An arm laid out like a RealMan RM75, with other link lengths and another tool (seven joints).
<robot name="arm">
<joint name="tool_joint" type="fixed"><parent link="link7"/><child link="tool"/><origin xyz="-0.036 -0.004 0.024" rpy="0 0.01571 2.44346"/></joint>
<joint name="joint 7" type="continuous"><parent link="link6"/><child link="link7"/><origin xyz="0 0 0.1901" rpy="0 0 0"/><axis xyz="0 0 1"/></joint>
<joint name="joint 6" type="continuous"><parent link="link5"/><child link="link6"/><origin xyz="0 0 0" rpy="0 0 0"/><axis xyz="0 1 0"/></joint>
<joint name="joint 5" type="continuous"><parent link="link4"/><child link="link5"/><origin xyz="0 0 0.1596" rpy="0 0 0"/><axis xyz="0 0 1"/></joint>
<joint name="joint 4" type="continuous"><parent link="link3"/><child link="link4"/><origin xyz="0 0 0" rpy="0 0 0"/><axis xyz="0 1 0"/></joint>
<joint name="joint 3" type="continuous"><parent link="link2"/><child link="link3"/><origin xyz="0 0 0.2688" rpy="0 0 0"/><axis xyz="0 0 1"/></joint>
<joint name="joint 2" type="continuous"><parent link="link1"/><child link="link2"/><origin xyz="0 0 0" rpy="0 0 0"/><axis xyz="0 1 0"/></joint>
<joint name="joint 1" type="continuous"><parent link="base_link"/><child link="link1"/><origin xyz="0 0 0.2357" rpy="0 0 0"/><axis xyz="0 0 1"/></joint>
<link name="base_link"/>
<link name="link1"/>
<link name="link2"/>
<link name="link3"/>
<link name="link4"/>
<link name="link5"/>
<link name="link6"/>
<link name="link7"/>
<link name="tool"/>
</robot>
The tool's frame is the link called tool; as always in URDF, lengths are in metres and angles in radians. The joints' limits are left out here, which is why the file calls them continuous.
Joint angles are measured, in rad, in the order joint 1, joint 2, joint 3, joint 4, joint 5, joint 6, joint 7. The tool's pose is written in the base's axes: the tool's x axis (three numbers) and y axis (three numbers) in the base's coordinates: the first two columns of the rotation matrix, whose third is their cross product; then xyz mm. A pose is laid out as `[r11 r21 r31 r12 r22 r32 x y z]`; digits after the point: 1 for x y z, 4 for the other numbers.
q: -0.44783 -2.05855 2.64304 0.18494 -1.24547 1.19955 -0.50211
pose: [0.2956 -0.0985 -0.9502 -0.9465 0.1047 -0.3053 -312.6 383.1 -28.5]
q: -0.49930 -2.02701 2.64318 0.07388 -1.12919 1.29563 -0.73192
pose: [0.3371 -0.1764 -0.9248 -0.9033 0.2163 -0.3705 -290.1 394.5 -10.4]
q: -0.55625 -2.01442 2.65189 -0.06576 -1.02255 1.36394 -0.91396
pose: [0.3201 -0.2754 -0.9065 -0.8801 0.2676 -0.3921 -275.3 401.1 -3.2]
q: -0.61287 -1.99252 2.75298 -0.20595 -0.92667 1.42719 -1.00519
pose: [0.1606 -0.4103 -0.8977 -0.8933 0.3264 -0.3090 -264.3 402.4 -5.6]
